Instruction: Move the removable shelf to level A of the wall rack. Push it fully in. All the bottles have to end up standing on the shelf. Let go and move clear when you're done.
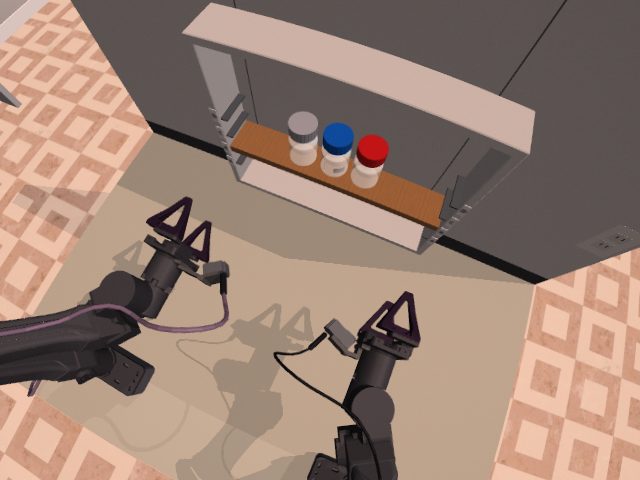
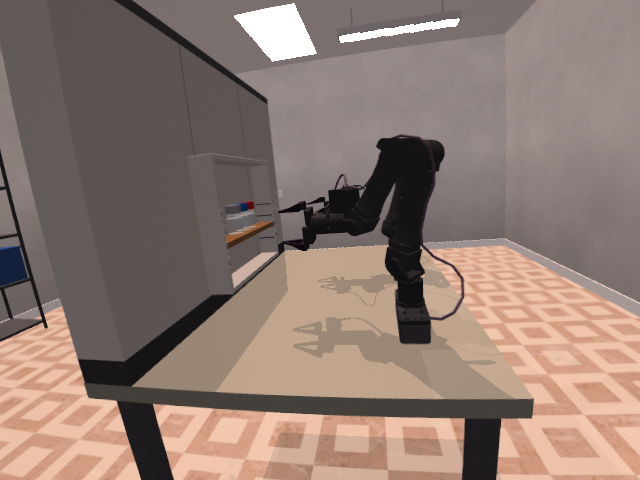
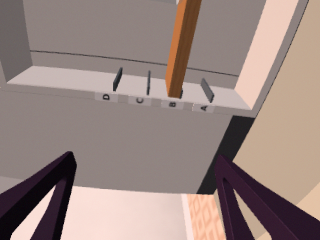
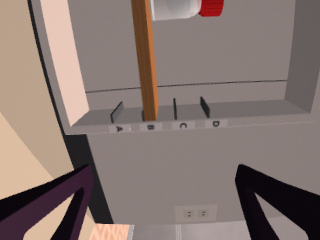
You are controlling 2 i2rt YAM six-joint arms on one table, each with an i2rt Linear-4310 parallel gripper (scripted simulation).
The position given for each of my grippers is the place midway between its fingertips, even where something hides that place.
Observation:
In view: my left gripper (image 1: 199, 210), my right gripper (image 1: 399, 297) and a red-capped bottle (image 1: 372, 150).
My left gripper shows as well in image 2 (image 2: 280, 227) and in image 3 (image 3: 146, 160). My right gripper also shows in image 4 (image 4: 164, 173). Image 3 misses the red-capped bottle: it is out of frame.

